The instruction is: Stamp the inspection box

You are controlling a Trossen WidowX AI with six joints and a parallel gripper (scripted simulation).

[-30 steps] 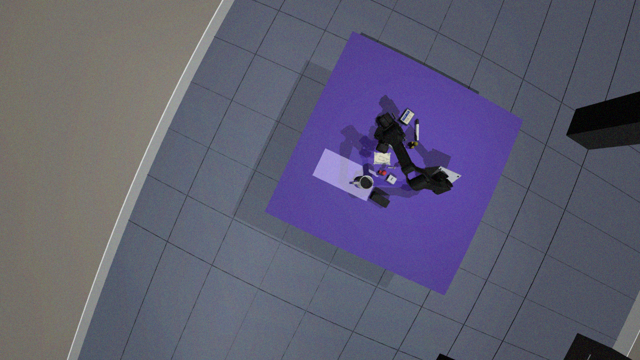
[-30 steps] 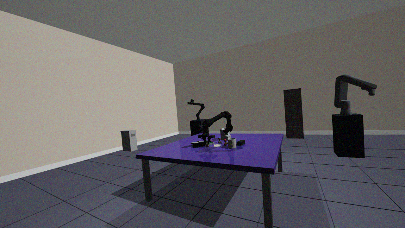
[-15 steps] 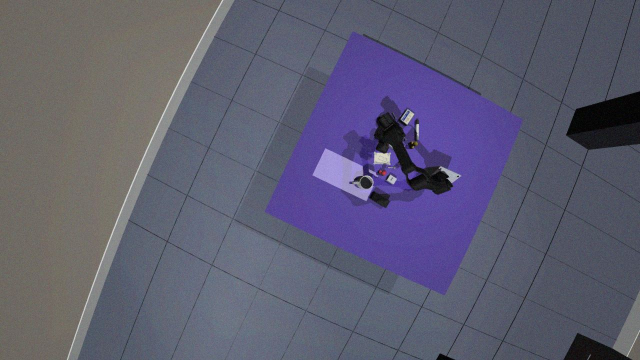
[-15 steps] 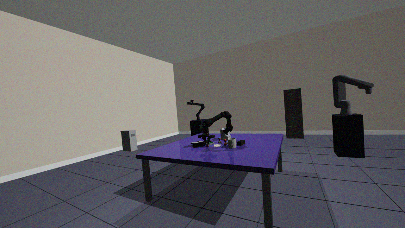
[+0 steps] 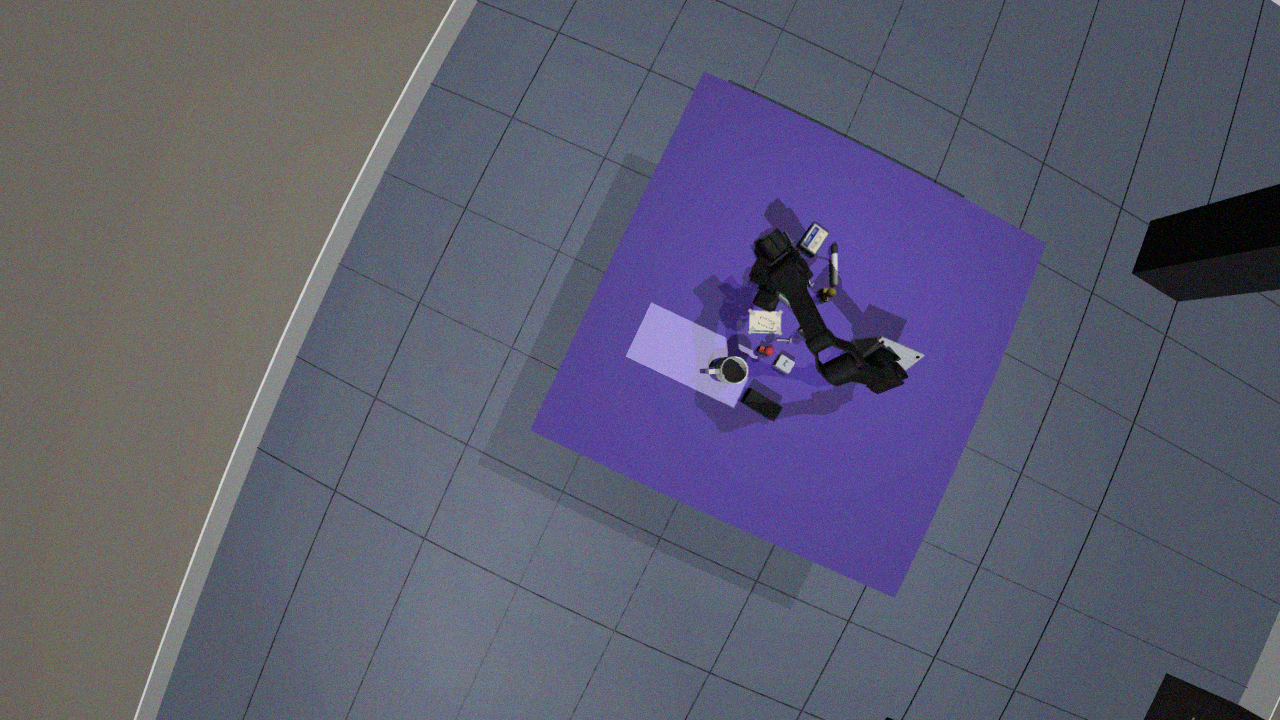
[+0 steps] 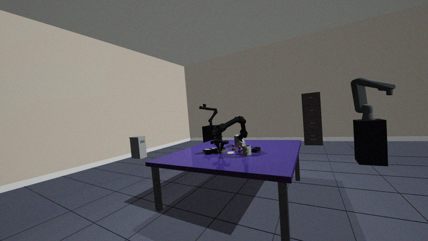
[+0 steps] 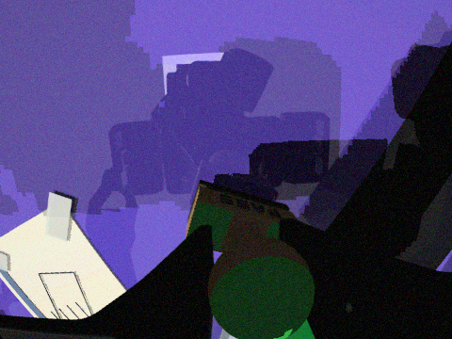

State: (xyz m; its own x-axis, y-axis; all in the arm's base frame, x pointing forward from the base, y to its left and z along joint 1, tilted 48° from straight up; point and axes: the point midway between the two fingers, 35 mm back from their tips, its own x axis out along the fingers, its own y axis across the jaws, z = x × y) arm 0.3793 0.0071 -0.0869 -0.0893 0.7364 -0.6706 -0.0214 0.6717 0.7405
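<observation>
The green ink pad is 100 mm behind my gripper tip, 30 mm below it and 20 mm to the right of it. The rest, counted from my gripper tip: black bar (90 mm to the right, 20 mm below, 20 mm ahead); cream card (90 mm to the left, 60 mm behind, 30 mm below); green stamp (right at my gripper tip).
</observation>
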